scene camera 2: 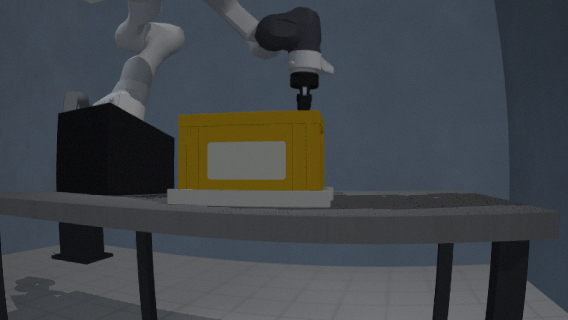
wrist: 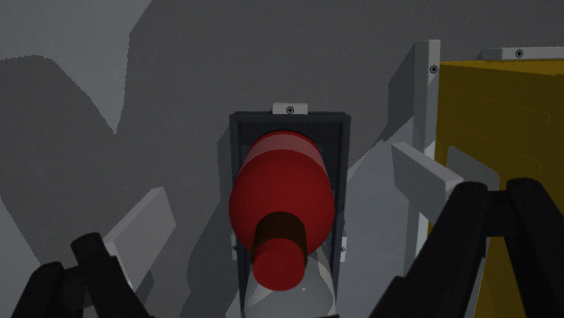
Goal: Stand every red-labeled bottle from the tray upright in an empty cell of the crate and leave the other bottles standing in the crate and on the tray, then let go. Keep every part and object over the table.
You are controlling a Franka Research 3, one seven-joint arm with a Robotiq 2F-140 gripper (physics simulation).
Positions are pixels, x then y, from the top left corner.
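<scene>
A red-labeled bottle is visible in the wrist view [281, 208].
</scene>
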